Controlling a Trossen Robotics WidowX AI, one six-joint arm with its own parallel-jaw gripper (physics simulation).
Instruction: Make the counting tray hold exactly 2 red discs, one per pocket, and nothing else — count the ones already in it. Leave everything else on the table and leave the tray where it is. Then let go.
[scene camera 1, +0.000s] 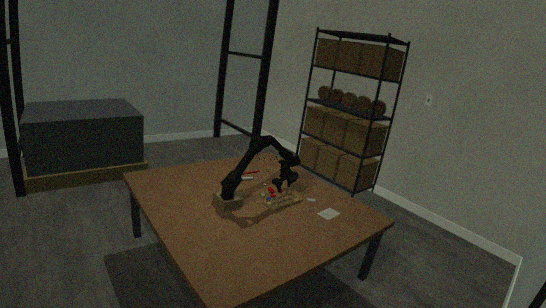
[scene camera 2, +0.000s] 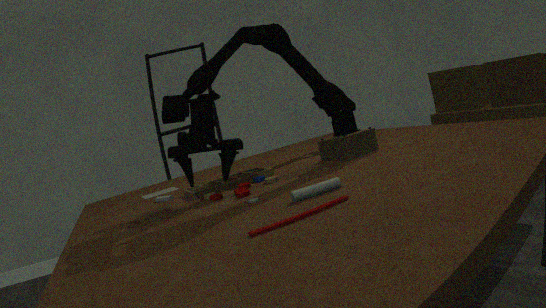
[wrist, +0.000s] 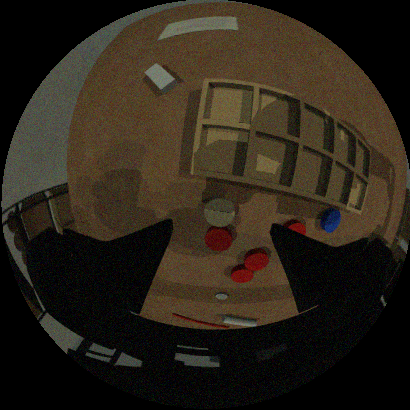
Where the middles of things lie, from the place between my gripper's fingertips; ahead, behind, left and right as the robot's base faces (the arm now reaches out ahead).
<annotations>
I see my gripper 100 mm to the left of the wooden counting tray (scene camera 2: 196, 192), 70 mm past it and 20 mm above it. Round my hand: grey flat card (wrist: 212, 22): 310 mm to the right, 130 mm ahead, 30 mm below.
</annotations>
